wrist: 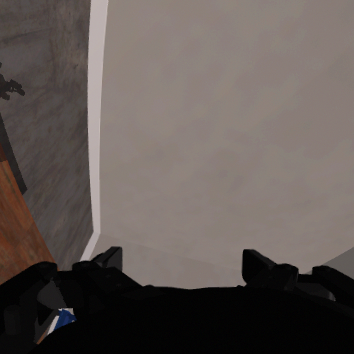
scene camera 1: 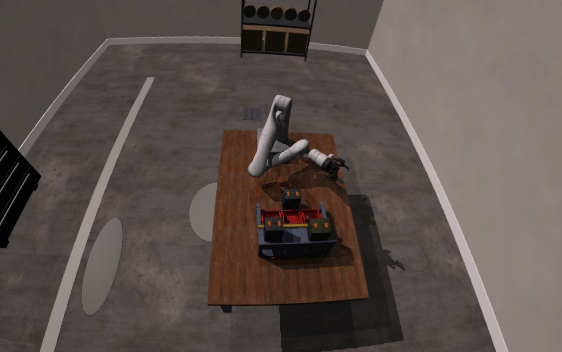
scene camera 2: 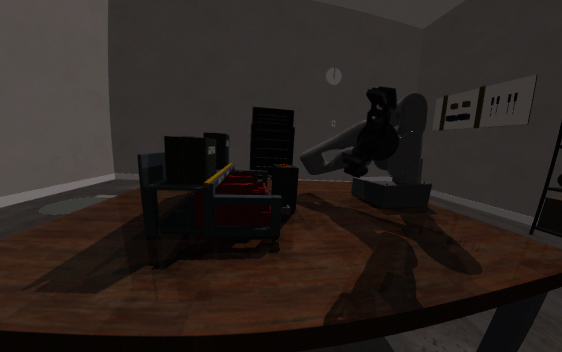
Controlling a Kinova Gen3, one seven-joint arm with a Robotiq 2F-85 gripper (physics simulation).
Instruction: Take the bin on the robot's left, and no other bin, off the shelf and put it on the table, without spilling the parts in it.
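Places are measured from the arm's base along level axes (x ahead, y up, z right), in millimetres.
Pixels of known places: gripper, between the fingertips: (wrist: 182, 262) (scene camera 1: 345, 176) (scene camera 2: 360, 125); arm's base, origin of its link: (scene camera 1: 280, 136) (scene camera 2: 405, 181).
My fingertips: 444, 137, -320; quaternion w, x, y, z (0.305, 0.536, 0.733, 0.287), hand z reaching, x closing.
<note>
For each thing: its top centre in the pictures, then the offset to it from my fingertips, as dx, dy, dz. Level surfaces: height alone.
- middle bin, centre of its top: (scene camera 2: 240, 179) (scene camera 1: 292, 219) +182, -141, +296
- dark box, centre of its top: (scene camera 2: 285, 165) (scene camera 1: 292, 193) +49, -91, +291
- table, height of its surface: dy -223
Red bins stand side by side on the low shelf (scene camera 1: 295, 248) (scene camera 2: 245, 232), behind a yellow rail. The bin on the robot's left (scene camera 1: 315, 215) (scene camera 2: 242, 215) is at the right end in scene camera 1 and nearest in scene camera 2. The middle bin (scene camera 1: 295, 217) and the bin on the robot's right (scene camera 1: 270, 216) are beside it. The parts inside are too small and dark to make out. My gripper (scene camera 1: 344, 172) (scene camera 2: 363, 132) (wrist: 182, 262) is open and empty, raised above the table's side edge on the robot's left, away from the bins.
A dark box (scene camera 1: 292, 200) (scene camera 2: 286, 189) stands on the table (scene camera 1: 235, 280) (scene camera 2: 325, 300), on the robot's side of the shelf. Two more dark boxes, one on the robot's right (scene camera 1: 273, 230) (scene camera 2: 223, 150) and one on its left (scene camera 1: 319, 230) (scene camera 2: 187, 160), stand on the shelf's upper deck.
</note>
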